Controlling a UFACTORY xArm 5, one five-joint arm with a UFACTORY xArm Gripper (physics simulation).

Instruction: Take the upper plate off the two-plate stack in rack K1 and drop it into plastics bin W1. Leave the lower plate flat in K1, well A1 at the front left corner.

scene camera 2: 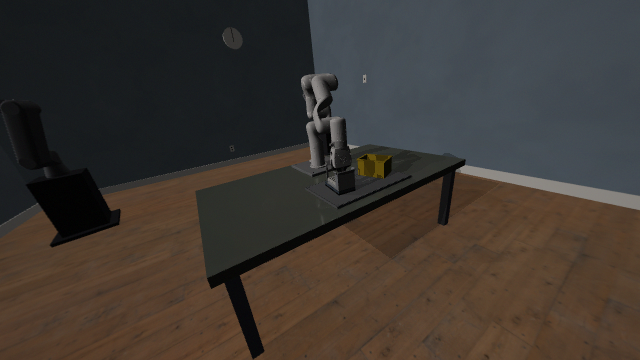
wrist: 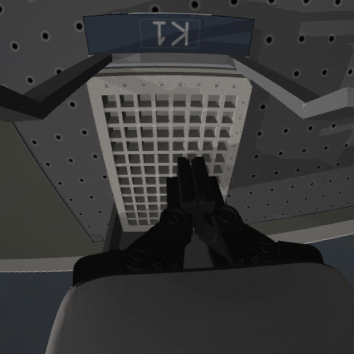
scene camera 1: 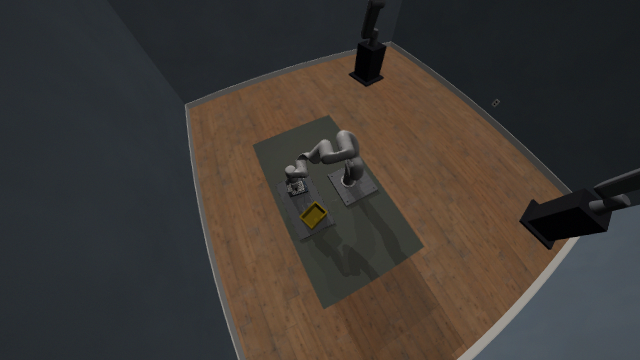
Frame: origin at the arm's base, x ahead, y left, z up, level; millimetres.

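Seen in the pictures: gripper, between the fingertips: (wrist: pixel 188 174) (scene camera 1: pixel 296 188); arm's base, origin of its link: (scene camera 2: pixel 318 165) (scene camera 1: pixel 348 181).
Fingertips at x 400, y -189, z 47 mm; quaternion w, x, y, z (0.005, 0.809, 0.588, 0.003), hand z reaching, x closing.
Offsets run from my fingertips to a thing's top centre. "spot": to the spot under its first point. Level surfaces: height alone.
A pale gridded plate {dx -4, dy -11, dz +1 mm} (wrist: pixel 150 86) lies in rack K1 {spot: dx -87, dy -16, dz -30 mm} (wrist: pixel 114 36), whose blue label is at the top of the wrist view. The same plate stack also shows small in scene camera 1 (scene camera 1: pixel 298 189) and scene camera 2 (scene camera 2: pixel 332 183). The lower plate cannot be told apart beneath the upper one. My gripper (wrist: pixel 188 174) is shut and empty, its two black fingertips together over the right part of the grid; contact is unclear. The fingers hide part of the near end of the plate. Plastics bin W1 {dx +19, dy +270, dz +48 mm} (scene camera 1: pixel 306 222) (scene camera 2: pixel 367 168) is a yellow open box beside the rack.
Angled bars (wrist: pixel 45 104) (wrist: pixel 303 105) flank the label end of the rack. Rack and bin stand on a dark perforated board {dx +14, dy +117, dz -51 mm} (scene camera 1: pixel 292 212) (scene camera 2: pixel 377 188) on the table {dz -65 mm} (scene camera 1: pixel 345 270) (scene camera 2: pixel 260 215). The arm's base plate (scene camera 1: pixel 361 194) is beside them.
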